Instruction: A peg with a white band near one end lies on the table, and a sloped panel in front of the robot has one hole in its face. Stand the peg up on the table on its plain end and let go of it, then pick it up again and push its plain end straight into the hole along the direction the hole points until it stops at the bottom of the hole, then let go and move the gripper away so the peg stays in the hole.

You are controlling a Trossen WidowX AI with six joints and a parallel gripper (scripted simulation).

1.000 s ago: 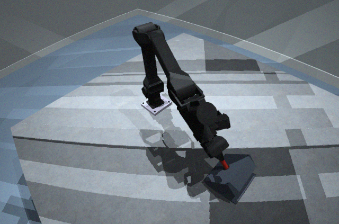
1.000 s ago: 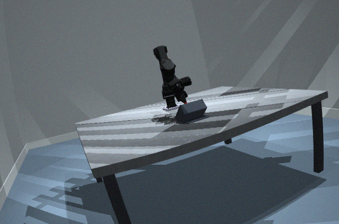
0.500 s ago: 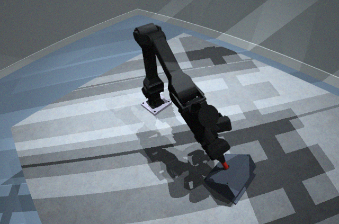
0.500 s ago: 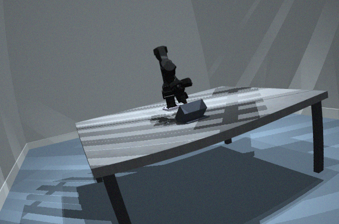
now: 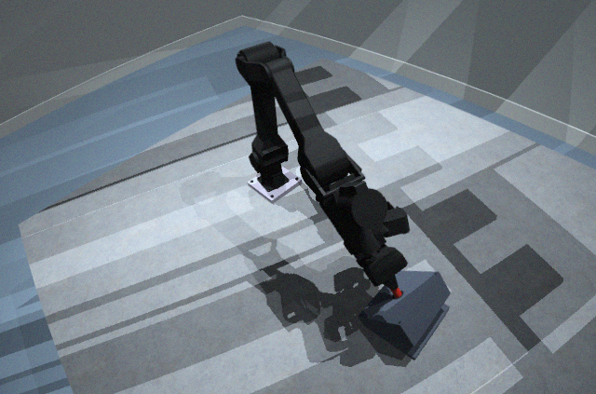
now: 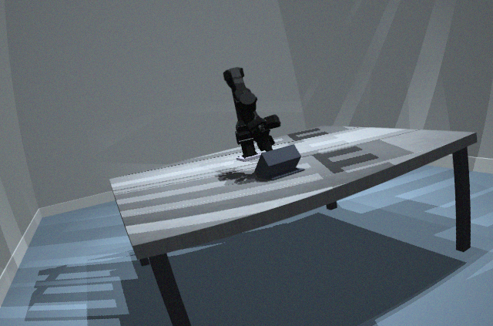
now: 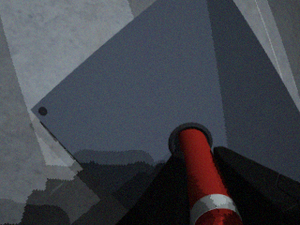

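The red peg is 10 mm behind my gripper tip and 10 mm above it. Round my gripper tip: sloped panel 40 mm below, 30 mm ahead, 10 mm to the left.
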